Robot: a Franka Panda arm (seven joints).
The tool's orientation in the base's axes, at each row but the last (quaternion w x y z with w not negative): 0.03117 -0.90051 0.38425 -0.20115; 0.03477 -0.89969 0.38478 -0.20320; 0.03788 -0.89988 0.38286 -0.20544; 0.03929 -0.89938 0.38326 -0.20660; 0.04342 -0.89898 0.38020 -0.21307
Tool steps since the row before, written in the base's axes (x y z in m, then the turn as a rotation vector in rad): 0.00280 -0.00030 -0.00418 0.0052 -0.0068 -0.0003; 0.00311 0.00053 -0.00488 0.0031 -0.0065 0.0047; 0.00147 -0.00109 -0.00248 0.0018 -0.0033 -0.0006; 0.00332 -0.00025 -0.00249 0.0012 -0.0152 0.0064; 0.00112 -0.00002 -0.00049 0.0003 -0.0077 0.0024
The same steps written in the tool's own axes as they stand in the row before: 0.00054 -0.00081 0.00494 0.0079 0.0013 0.0030; -0.00010 -0.00141 0.00564 0.0081 0.0014 -0.0025; 0.00084 0.00034 0.00295 0.0032 0.0012 0.0016; 0.00139 -0.00149 0.00363 0.0137 0.0084 -0.0040; 0.00054 -0.00061 0.00091 0.0064 0.0047 -0.0014
